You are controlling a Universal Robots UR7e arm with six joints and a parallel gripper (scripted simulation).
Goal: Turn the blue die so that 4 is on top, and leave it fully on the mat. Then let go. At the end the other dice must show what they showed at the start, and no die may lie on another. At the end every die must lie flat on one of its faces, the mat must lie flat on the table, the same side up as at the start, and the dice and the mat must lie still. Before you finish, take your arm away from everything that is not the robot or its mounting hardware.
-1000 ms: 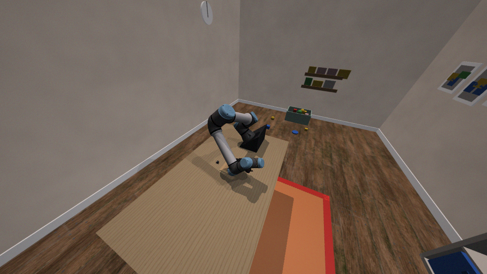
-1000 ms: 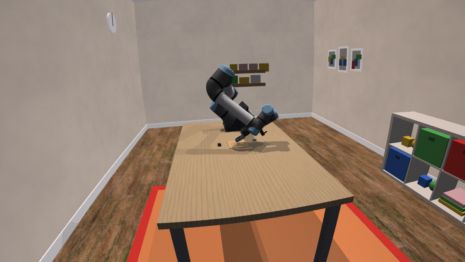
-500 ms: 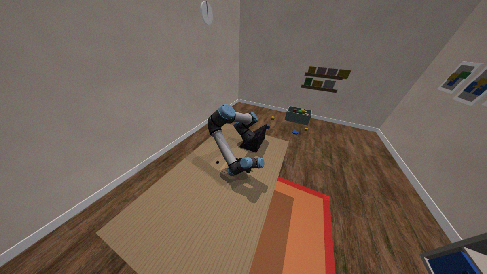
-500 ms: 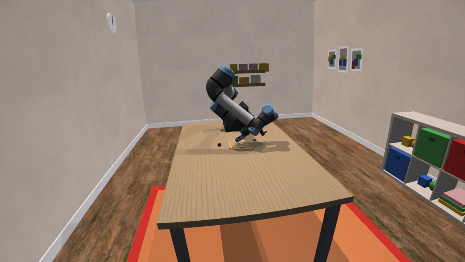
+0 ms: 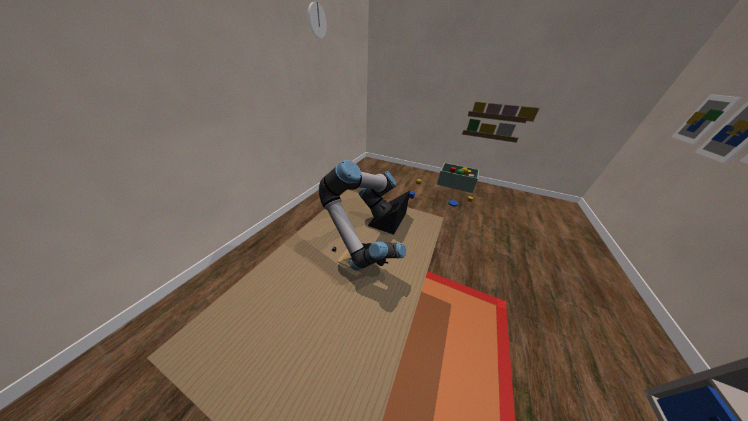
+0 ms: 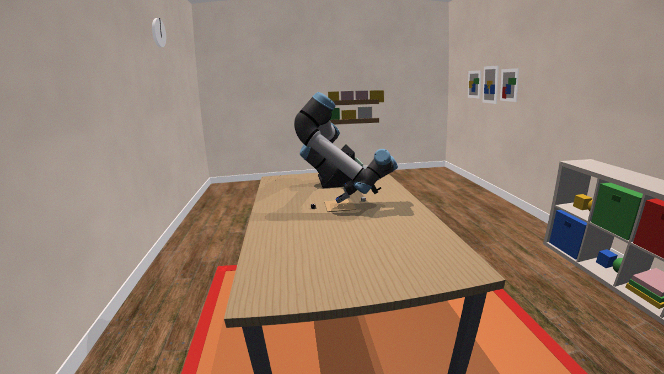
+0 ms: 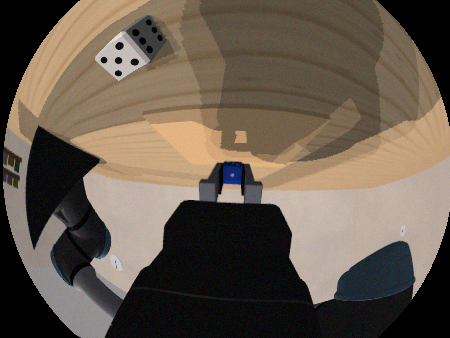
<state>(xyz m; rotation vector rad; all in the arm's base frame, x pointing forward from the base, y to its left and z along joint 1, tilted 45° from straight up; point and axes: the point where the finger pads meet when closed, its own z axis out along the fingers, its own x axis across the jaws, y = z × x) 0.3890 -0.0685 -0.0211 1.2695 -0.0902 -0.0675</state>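
My gripper is now 10 mm to the left of the blue die and 10 mm above it. Also, from my hand: tan mat: 30 mm below; then white die: 130 mm to the left, 30 mm below, 30 mm behind; then black die: 140 mm to the right, 30 mm below.
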